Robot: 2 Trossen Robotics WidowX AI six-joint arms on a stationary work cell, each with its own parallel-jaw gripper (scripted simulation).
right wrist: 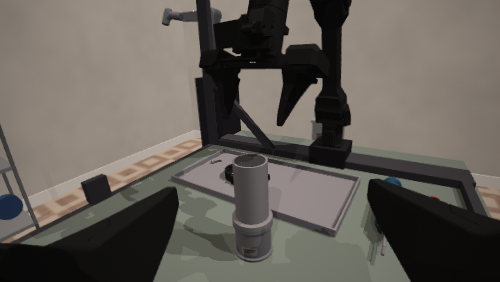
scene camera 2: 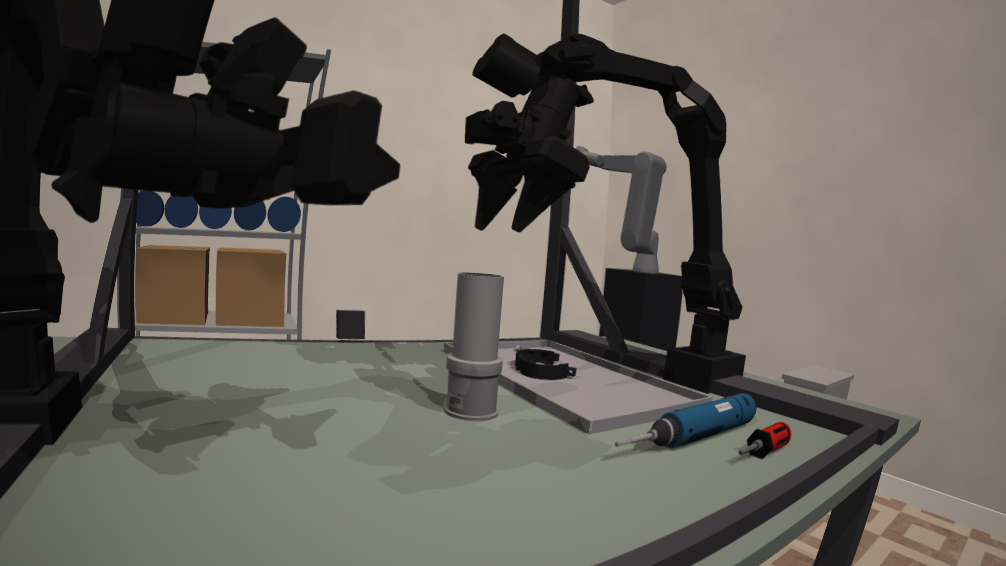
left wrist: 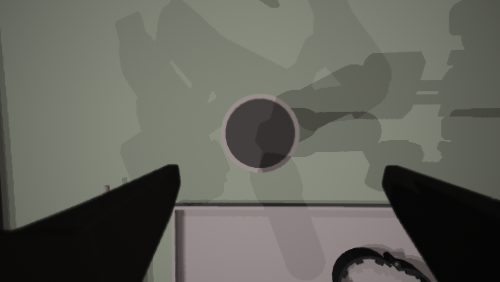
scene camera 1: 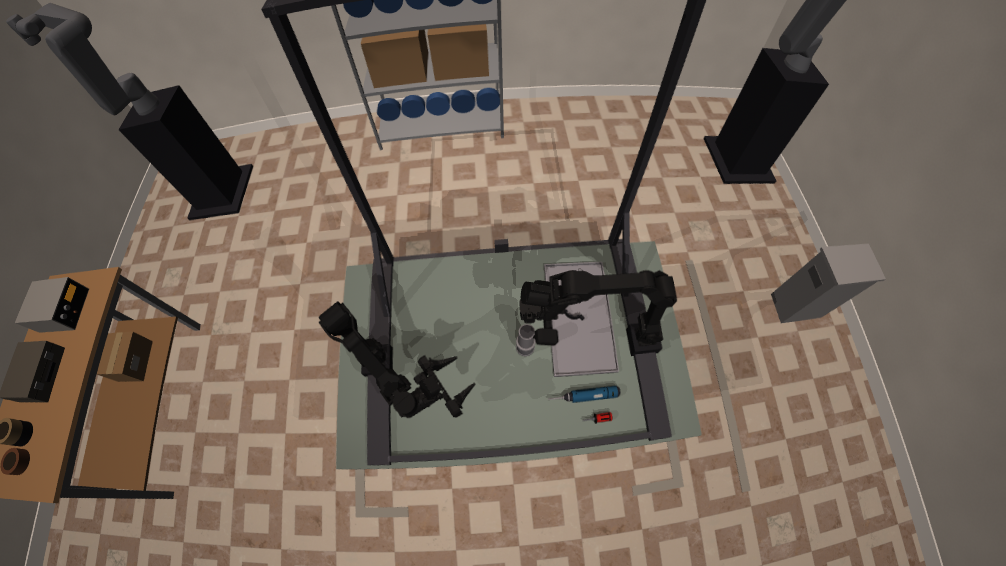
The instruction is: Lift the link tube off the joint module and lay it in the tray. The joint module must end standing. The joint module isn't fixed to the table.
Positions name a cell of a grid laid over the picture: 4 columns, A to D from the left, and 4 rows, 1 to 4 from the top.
Note:
I see my left gripper (scene camera 2: B2), my right gripper (scene camera 2: B2), a grey link tube (scene camera 2: B3), a grey joint module (scene camera 2: B3), a grey tray (scene camera 2: C3), a black clamp ring (scene camera 2: C3), a blue electric screwdriver (scene camera 2: C4) and a table rail (scene camera 1: C4).
The grey link tube is seen too in the left wrist view (left wrist: C2). The grey joint module also shows in the right wrist view (right wrist: C4). The grey tray shows as well in the right wrist view (right wrist: C3), in the left wrist view (left wrist: B4) and in scene camera 1 (scene camera 1: C3). The left wrist view does not show the grey joint module, which is hidden by the grey link tube.

